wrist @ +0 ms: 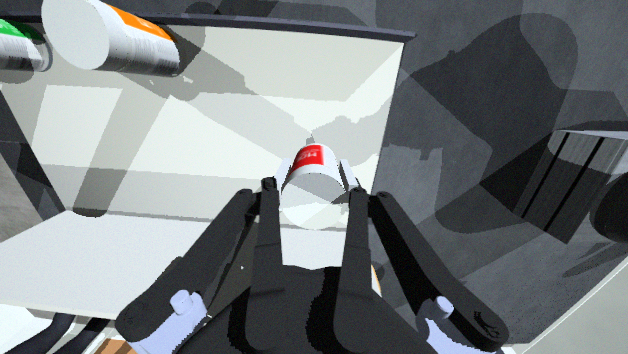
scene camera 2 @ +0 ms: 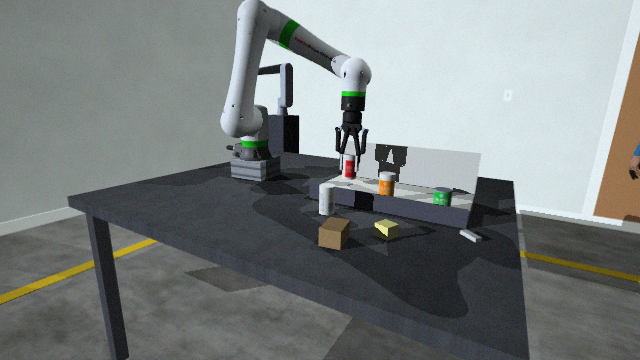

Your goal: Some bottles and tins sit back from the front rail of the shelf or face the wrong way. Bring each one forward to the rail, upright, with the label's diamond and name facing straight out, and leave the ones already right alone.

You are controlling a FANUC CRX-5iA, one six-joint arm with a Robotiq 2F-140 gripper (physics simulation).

Labels:
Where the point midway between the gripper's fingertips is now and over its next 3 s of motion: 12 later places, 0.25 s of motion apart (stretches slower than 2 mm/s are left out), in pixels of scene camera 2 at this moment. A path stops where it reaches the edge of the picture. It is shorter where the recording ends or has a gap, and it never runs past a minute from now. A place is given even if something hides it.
My gripper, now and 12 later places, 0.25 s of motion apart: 349, 170; 343, 172; 338, 175; 337, 176; 336, 180; 335, 181; 334, 181; 334, 182; 334, 182; 335, 180; 335, 178; 334, 176; 334, 170

